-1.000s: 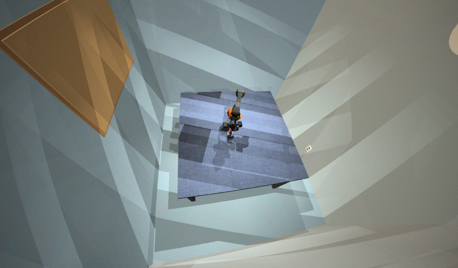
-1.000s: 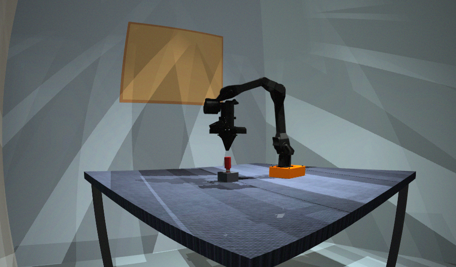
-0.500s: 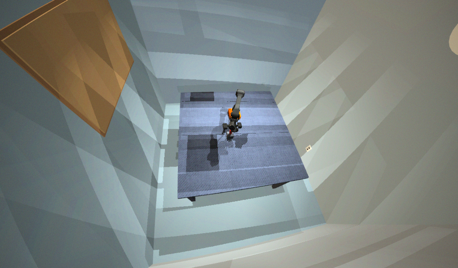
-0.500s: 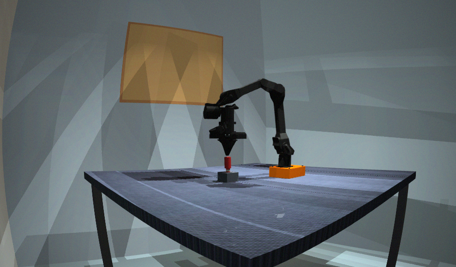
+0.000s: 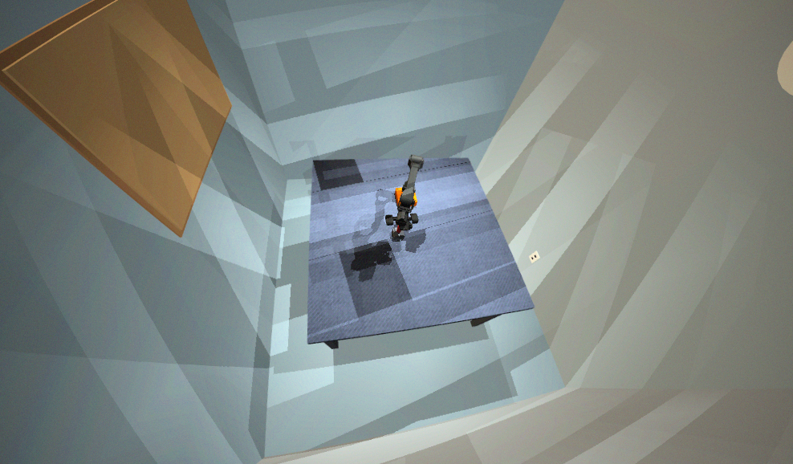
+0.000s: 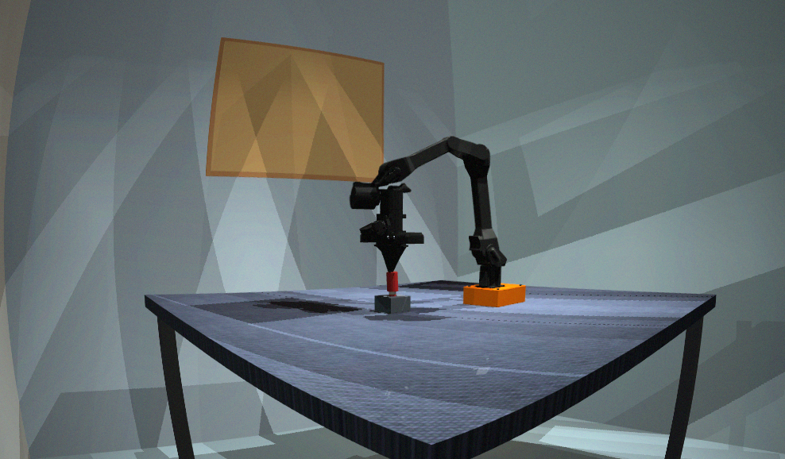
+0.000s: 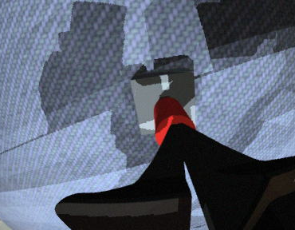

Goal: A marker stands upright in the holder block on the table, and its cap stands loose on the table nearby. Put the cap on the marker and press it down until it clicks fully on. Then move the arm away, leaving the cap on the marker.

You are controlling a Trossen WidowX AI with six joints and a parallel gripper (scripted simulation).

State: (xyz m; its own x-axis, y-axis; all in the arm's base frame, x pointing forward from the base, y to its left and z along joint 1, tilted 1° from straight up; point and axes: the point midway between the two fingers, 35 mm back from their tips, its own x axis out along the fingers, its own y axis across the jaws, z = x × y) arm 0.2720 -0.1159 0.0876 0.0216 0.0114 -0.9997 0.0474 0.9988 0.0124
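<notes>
The red marker cap lies 20 mm below my gripper tip. The rest, counted from my gripper tip: dark holder block (80 mm below).
</notes>
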